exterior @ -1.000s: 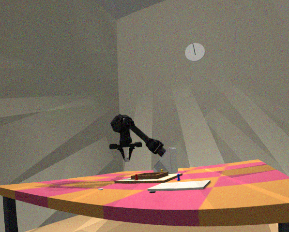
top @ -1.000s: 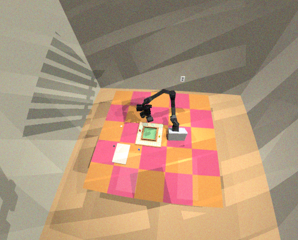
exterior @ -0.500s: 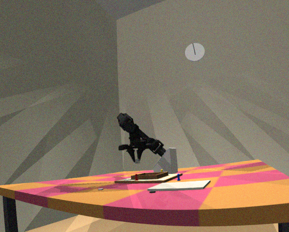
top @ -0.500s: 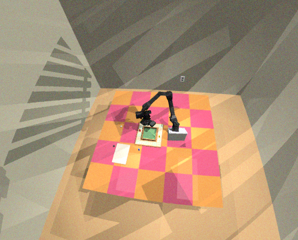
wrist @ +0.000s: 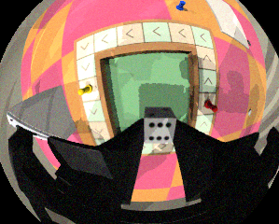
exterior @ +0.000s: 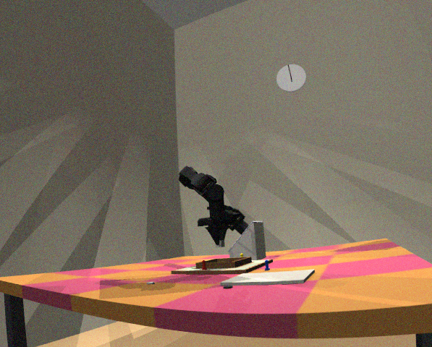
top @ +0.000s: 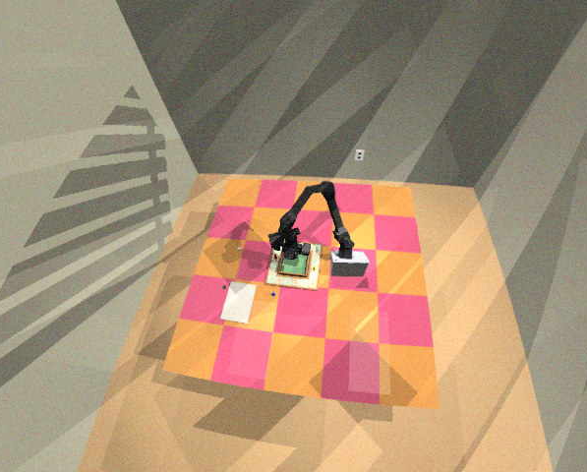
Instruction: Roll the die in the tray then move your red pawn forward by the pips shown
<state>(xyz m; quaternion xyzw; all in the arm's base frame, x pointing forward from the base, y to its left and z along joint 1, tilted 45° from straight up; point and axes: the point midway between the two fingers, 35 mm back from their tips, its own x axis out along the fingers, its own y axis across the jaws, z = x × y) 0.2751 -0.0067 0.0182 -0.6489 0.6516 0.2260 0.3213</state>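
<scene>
Right now the red pawn is 110 mm ahead of my gripper tip, 60 mm below it and 20 mm to the right of it. From my gripper tip the other things lie so: white die (right at my gripper tip); yellow pawn (110 mm behind, 60 mm below, 40 mm to the left); blue pawn (200 mm to the left, 90 mm ahead, 80 mm below).
</scene>
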